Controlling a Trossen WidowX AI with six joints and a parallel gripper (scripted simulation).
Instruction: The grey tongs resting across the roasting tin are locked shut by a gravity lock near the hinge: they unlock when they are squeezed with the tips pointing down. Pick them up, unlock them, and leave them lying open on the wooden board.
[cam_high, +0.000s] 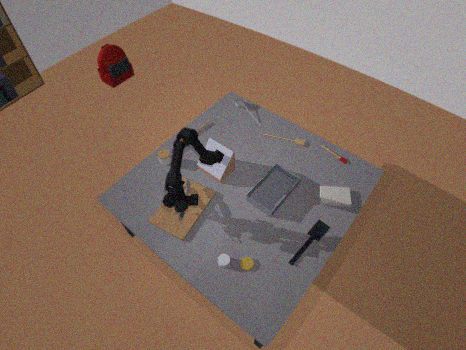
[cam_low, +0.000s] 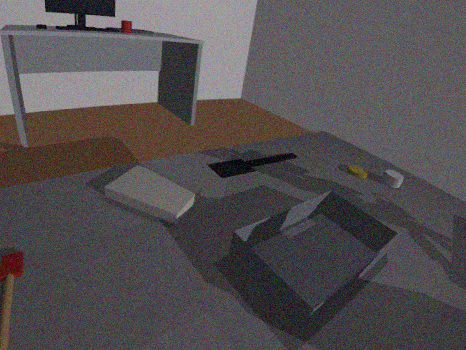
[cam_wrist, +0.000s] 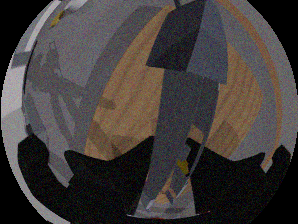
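The wooden board is 40 mm below my gripper tip, 30 mm behind it and 10 mm to the left of it. From my gripper tip the other things lie so: grey roasting tin 450 mm to the left, 310 mm ahead, 20 mm below; then yellow puck 480 mm ahead, 40 mm below, 10 mm to the right; then white puck 380 mm ahead, 80 mm to the right, 30 mm below.
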